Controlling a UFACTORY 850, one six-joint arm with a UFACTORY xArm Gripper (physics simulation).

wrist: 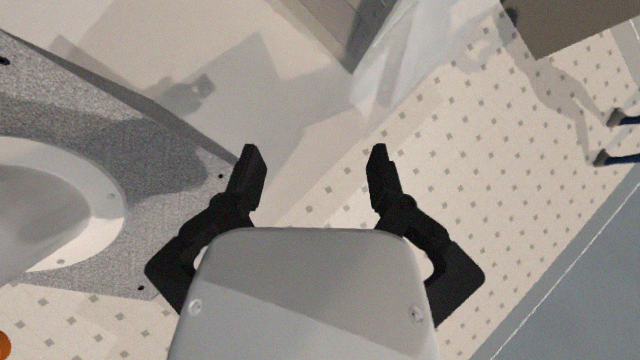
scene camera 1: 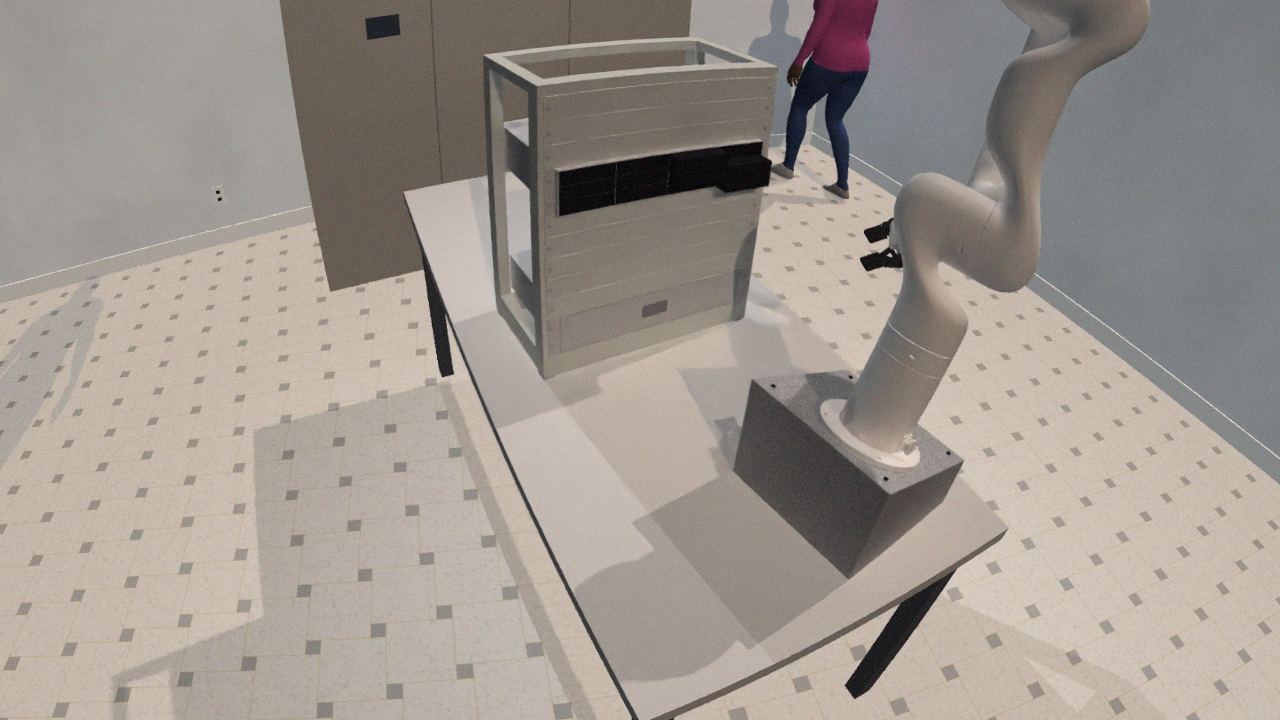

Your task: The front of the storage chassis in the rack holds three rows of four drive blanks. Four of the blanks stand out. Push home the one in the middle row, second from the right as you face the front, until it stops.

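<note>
My gripper [scene camera 1: 864,250], seen as well at [wrist: 315,156]. Grey rack [scene camera 1: 646,184].
</note>
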